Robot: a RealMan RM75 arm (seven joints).
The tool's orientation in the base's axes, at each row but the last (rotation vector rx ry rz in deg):
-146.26, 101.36, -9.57
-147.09, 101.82, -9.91
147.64, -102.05, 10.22
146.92, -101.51, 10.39
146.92, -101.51, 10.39
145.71, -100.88, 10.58
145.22, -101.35, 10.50
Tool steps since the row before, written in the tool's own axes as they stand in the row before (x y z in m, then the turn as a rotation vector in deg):
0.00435, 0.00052, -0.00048, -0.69, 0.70, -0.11
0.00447, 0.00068, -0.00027, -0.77, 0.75, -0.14
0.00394, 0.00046, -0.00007, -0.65, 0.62, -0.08
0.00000, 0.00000, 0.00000, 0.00, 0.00, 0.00
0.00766, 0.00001, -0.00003, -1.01, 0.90, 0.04
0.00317, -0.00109, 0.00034, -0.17, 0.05, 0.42
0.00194, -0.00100, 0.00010, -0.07, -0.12, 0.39
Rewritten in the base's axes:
0.00098, -0.00423, 0.00074, -0.90, 0.40, 0.00
0.00089, -0.00440, 0.00059, -0.98, 0.46, 0.02
0.00094, -0.00383, 0.00042, -0.81, 0.39, -0.02
0.00000, 0.00000, 0.00000, 0.00, 0.00, 0.00
0.00266, -0.00713, 0.00085, -1.19, 0.62, -0.19
0.00215, -0.00260, 0.00009, -0.07, 0.10, -0.44
0.00161, -0.00147, 0.00017, 0.12, 0.07, -0.39

